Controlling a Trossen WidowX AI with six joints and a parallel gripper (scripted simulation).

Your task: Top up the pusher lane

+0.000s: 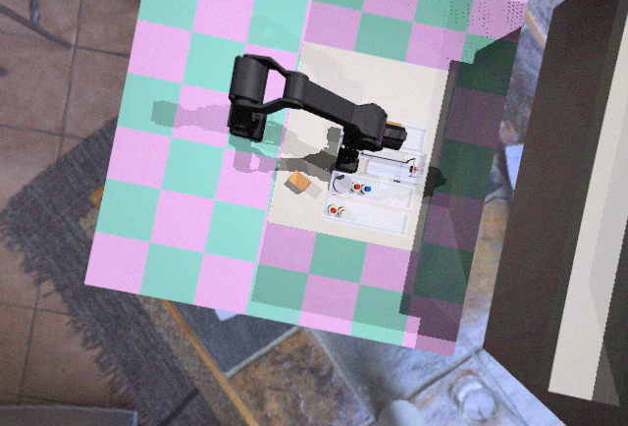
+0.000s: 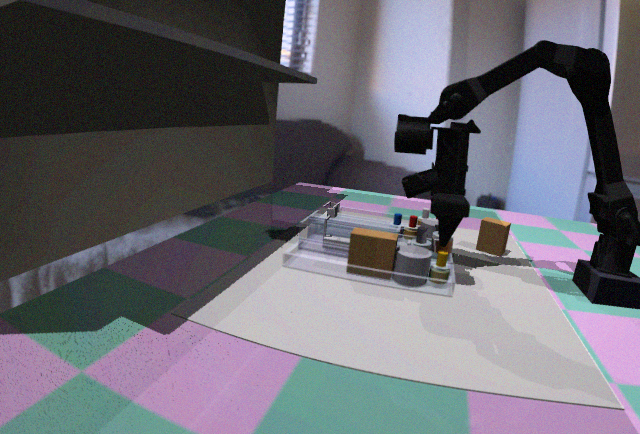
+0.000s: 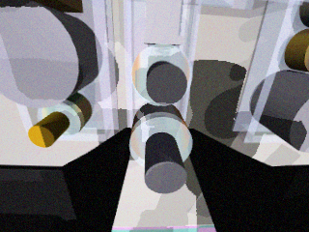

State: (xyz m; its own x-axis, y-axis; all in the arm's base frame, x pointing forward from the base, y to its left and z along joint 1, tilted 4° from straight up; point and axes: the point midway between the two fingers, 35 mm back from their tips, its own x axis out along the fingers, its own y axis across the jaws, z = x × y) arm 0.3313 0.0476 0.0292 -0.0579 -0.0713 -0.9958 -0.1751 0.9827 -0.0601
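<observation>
Right now the clear sprung lane is 15 cm ahead of my gripper tip and 3 cm below it. The rest, counted from my gripper tip: pusher plate (15 cm ahead).
</observation>
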